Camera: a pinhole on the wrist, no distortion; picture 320 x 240 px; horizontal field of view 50.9 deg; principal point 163.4 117.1 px. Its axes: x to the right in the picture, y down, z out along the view. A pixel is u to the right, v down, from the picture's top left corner.
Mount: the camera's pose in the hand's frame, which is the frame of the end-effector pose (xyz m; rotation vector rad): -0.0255 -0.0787 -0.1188 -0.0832 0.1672 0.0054
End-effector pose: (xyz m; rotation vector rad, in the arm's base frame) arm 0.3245 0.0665 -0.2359 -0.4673 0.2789 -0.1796
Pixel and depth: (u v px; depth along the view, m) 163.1 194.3 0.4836
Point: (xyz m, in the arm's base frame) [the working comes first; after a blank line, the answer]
In the camera's frame: -0.0004 0.1110 0.4836

0.4882 0.2626 0.0159
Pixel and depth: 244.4 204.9 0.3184
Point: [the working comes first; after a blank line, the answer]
In the camera's frame: 0.0767 0.0832 0.3184

0.4774 0.1424 -0.1236
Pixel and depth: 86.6 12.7 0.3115
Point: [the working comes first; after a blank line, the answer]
In the camera's frame: -0.0712 -0.0967 0.3115

0.3312 0.0321 0.0204
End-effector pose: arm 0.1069 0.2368 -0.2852 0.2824 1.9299 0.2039
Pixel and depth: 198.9 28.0 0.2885
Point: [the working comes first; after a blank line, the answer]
In the camera's frame: 0.0305 -0.0765 0.2885

0.2295 0.1285 -0.4292
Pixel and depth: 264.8 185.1 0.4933
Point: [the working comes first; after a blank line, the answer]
In the camera's frame: 0.1488 0.0998 0.4933

0.3519 0.3572 -0.5696
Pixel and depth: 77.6 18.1 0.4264
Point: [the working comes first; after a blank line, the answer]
In the camera's frame: -0.1088 -0.1256 0.4264

0.4173 0.0609 -0.3977
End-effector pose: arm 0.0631 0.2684 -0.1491 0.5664 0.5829 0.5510
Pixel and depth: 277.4 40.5 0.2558
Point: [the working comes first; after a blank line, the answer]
In the camera's frame: 0.0867 -0.0583 0.2558

0.2504 0.2092 -0.1723
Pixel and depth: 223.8 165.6 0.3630
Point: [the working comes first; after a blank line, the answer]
In the camera's frame: 0.0652 0.0524 0.3630

0.2732 0.2580 -0.0264
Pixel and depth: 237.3 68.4 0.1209
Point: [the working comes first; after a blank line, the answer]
In the camera's frame: 0.0266 -0.0175 0.1209

0.1030 0.2210 -0.2126
